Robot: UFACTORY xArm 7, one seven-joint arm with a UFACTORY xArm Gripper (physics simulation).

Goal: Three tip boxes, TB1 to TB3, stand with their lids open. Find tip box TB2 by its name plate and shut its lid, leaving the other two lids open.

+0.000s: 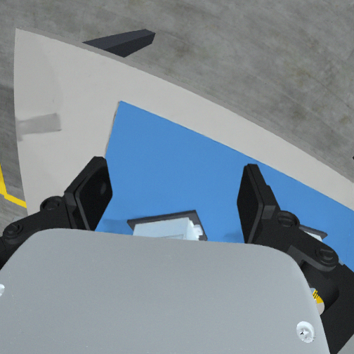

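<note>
My gripper (173, 179) is open, with its two black fingers wide apart and nothing between them. A tip box (167, 228) with a pale, light-blue body and a dark base edge shows in part at the lower middle, a little beyond the grey gripper housing, which hides the rest of it. Part of a second tip box (314, 231) shows at the right, behind the right finger. A bit of yellow tips (317, 295) shows at the lower right between the gripper's parts. No name plate can be read, so I cannot tell which box is TB2. The third box does not show.
The boxes stand on a blue mat (165, 145) that lies on a pale table (75, 85). The table's edge runs from the upper left to the right. A dark table leg or support (125, 43) sticks out beyond that edge. Grey floor and a yellow floor line (14, 200) lie outside.
</note>
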